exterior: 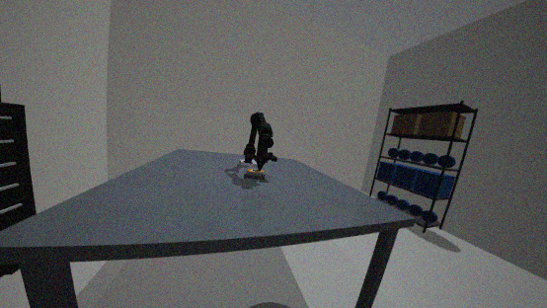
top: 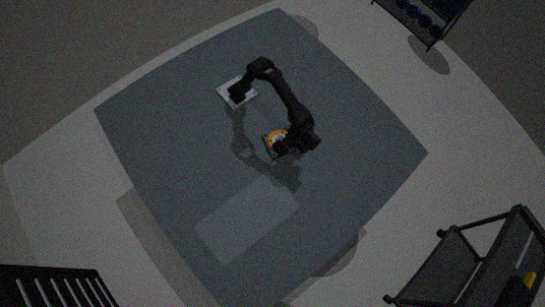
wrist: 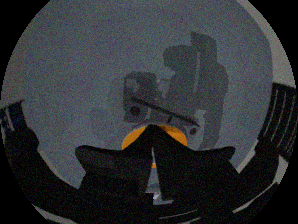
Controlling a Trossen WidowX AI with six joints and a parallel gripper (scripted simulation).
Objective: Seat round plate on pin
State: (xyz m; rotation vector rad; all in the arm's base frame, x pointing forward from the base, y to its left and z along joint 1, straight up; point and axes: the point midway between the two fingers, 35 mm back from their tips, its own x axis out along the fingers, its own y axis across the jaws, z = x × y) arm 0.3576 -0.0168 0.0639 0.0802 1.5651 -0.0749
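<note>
My gripper tip is now 30 mm past the round plate, 10 mm to the left of it and 10 mm above it.
</note>
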